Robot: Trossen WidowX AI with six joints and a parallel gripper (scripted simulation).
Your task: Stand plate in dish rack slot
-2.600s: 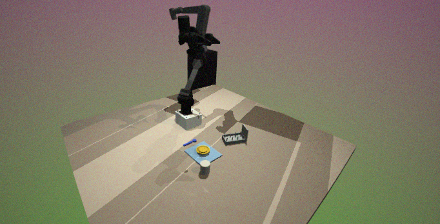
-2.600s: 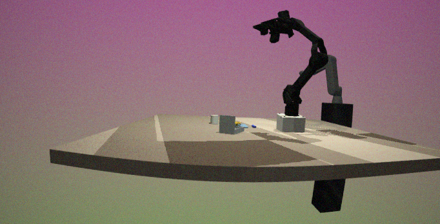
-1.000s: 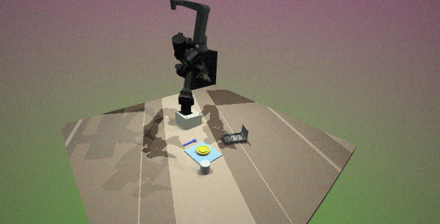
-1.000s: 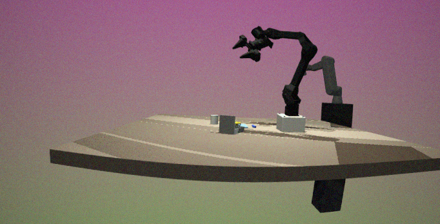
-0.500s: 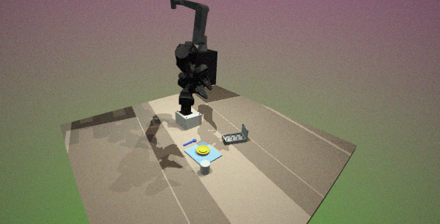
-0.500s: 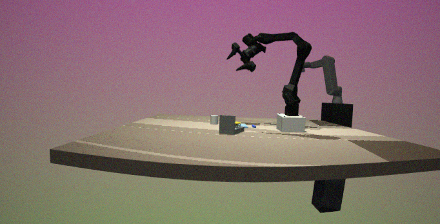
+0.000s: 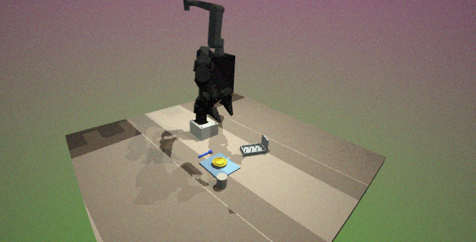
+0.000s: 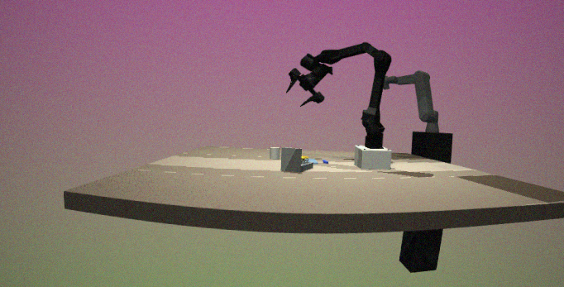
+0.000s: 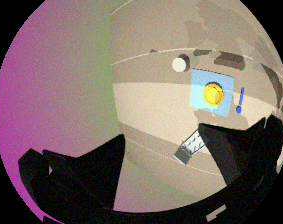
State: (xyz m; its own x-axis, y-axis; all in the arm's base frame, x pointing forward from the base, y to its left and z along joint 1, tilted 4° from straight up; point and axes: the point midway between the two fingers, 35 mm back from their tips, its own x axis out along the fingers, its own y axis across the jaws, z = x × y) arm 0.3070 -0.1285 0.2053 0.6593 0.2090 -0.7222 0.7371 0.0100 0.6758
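The yellow plate lies 40 mm behind my gripper tip and 250 mm below it. The rest, counted from my gripper tip: pale cup: 70 mm ahead, 80 mm to the right, 240 mm below; then blue utensil: 150 mm behind, 10 mm to the left, 260 mm below; then blue mat: 30 mm behind, 260 mm below.
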